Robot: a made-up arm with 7 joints. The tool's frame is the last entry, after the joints. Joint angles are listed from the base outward.
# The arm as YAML. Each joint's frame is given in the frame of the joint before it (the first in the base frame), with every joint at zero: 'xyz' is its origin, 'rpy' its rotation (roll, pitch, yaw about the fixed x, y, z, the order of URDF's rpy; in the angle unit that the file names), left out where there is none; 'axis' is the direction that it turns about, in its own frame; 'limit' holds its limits. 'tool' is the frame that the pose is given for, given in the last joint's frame.
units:
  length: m
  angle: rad
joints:
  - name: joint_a
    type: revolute
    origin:
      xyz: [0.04, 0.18, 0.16]
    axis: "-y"
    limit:
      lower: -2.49
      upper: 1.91
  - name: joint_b
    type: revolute
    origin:
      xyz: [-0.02, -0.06, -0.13]
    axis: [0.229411, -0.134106, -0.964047]
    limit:
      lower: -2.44
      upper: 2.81
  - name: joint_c
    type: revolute
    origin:
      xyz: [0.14, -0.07, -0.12]
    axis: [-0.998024, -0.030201, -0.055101]
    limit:
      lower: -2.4
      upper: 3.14
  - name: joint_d
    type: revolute
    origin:
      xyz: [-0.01, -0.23, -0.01]
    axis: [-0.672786, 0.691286, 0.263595]
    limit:
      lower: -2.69
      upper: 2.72
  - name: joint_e
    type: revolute
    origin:
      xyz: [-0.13, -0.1, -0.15]
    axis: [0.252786, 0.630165, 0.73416]
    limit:
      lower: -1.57
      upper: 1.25
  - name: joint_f
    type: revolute
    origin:
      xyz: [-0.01, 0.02, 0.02]
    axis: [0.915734, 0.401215, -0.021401]
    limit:
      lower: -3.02
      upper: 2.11
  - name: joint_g
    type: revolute
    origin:
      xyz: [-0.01, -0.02, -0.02]
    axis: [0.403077, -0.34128, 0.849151]
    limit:
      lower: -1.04
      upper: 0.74
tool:
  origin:
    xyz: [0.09, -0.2, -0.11]
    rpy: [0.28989, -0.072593, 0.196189]
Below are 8 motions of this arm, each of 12 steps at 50 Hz.
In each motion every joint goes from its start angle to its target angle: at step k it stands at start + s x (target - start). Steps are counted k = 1, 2, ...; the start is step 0. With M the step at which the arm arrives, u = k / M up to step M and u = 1 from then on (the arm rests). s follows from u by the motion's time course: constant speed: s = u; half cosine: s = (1 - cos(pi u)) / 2; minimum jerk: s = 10 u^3 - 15 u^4 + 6 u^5.
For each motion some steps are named. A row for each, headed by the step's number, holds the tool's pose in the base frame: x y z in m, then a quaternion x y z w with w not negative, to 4 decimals.
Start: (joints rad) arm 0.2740 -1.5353 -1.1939 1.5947 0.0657 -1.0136 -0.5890
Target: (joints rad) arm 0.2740 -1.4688 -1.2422 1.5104 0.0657 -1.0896 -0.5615
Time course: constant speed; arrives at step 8
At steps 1, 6, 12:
1: 0.6417 0.2715 -0.1765 -0.3551 -0.1249 0.8819 0.2839
6: 0.6448 0.2399 -0.1830 -0.3260 -0.1371 0.8790 0.3199
12: 0.6453 0.2273 -0.1857 -0.3145 -0.1424 0.8770 0.3341

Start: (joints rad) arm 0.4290 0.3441 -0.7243 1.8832 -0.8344 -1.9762 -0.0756
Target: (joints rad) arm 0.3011 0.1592 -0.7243 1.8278 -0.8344 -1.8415 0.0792
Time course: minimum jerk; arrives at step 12
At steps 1, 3, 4, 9, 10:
1: 0.0927 -0.1563 0.0182 -0.8770 -0.3179 0.1789 0.3128
3: 0.0994 -0.1580 0.0220 -0.8739 -0.3136 0.1919 0.3179
4: 0.1068 -0.1597 0.0257 -0.8705 -0.3088 0.2060 0.3233
9: 0.1587 -0.1663 0.0419 -0.8425 -0.2754 0.2986 0.3538
10: 0.1641 -0.1665 0.0427 -0.8392 -0.2719 0.3079 0.3565

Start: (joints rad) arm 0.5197 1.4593 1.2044 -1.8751 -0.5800 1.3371 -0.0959
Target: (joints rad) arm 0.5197 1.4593 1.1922 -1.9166 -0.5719 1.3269 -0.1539
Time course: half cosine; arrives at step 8
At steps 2, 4, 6, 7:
2: 0.1755 -0.3575 -0.0924 0.2061 -0.9329 0.0604 0.2891
4: 0.1794 -0.3582 -0.0914 0.2119 -0.9324 0.0589 0.2869
6: 0.1832 -0.3588 -0.0904 0.2178 -0.9318 0.0575 0.2847
7: 0.1844 -0.3589 -0.0901 0.2196 -0.9316 0.0570 0.2840

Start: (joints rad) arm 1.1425 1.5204 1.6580 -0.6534 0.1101 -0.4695 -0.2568
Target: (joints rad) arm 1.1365 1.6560 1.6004 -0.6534 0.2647 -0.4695 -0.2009
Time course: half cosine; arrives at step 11
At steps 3, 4, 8, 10, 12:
3: -0.2261 0.0120 -0.2199 -0.1696 -0.2311 -0.6996 0.6545
4: -0.2236 0.0124 -0.2251 -0.1583 -0.2273 -0.6956 0.6629
8: -0.2105 0.0162 -0.2498 -0.1065 -0.2127 -0.6760 0.6974
10: -0.2062 0.0178 -0.2571 -0.0914 -0.2093 -0.6700 0.7064
12: -0.2056 0.0180 -0.2581 -0.0894 -0.2088 -0.6692 0.7075

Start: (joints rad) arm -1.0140 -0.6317 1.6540 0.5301 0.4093 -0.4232 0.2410
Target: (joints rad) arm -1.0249 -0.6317 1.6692 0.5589 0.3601 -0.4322 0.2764
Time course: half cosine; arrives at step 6
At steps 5, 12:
5: 0.3779 0.1212 0.1734 -0.6006 0.4602 0.5867 0.2887
12: 0.3775 0.1224 0.1735 -0.6010 0.4597 0.5871 0.2877

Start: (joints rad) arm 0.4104 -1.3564 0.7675 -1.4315 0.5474 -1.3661 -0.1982
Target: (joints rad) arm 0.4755 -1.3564 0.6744 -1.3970 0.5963 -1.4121 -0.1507
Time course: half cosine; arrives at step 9
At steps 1, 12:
1: 0.5316 0.1267 0.2580 -0.1019 -0.7320 0.5574 0.3783
12: 0.5333 0.1268 0.2740 -0.1272 -0.7306 0.5701 0.3536

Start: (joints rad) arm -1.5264 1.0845 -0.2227 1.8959 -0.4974 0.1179 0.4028
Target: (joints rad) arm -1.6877 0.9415 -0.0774 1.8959 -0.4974 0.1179 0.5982
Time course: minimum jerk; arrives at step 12
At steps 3, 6, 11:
3: -0.3282 -0.4085 0.5174 0.0756 0.9253 -0.0797 0.3630
6: -0.2818 -0.4232 0.5108 0.0971 0.9430 -0.0564 0.3132
11: -0.2278 -0.4370 0.4955 0.1244 0.9603 -0.0314 0.2479

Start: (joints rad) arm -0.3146 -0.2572 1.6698 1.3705 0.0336 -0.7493 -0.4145
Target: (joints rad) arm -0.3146 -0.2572 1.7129 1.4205 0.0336 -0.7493 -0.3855
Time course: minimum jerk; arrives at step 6
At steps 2, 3, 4, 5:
2: 0.2176 0.4202 0.2662 0.9528 -0.2736 -0.1255 0.0399
3: 0.2190 0.4249 0.2592 0.9509 -0.2809 -0.1207 0.0493
4: 0.2203 0.4295 0.2521 0.9488 -0.2881 -0.1156 0.0585
5: 0.2211 0.4321 0.2478 0.9475 -0.2925 -0.1125 0.0641

